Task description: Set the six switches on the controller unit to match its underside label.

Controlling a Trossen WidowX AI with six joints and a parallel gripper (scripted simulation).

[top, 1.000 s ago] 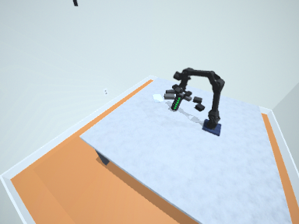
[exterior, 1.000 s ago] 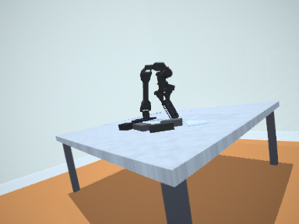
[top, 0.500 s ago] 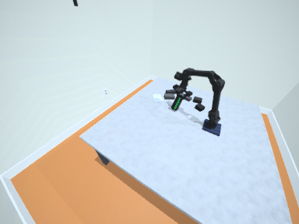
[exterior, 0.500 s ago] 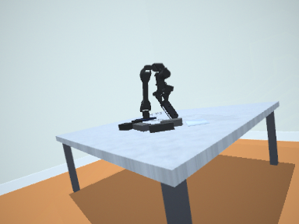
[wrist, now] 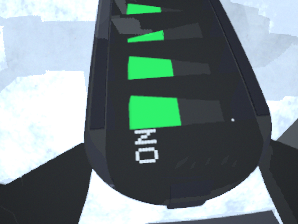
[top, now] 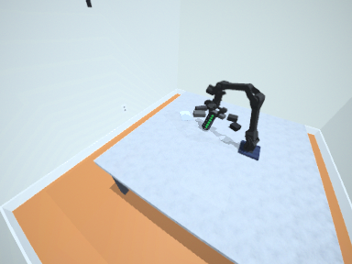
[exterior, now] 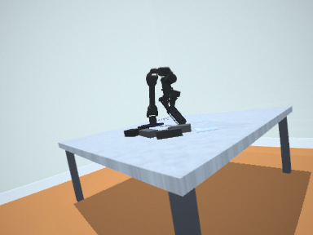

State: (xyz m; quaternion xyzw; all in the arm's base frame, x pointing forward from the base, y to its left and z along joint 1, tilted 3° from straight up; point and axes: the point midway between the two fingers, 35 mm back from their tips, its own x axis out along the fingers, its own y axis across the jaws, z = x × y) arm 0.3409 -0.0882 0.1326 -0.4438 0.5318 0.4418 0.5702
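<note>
Right now the bar is 200 mm to the right of my gripper tip, 100 mm below it and 20 mm ahead of it. The rest, counted from my gripper tip: white sheet: 250 mm ahead, 110 mm below; block: 160 mm ahead, 100 mm below, 90 mm to the right.
</note>
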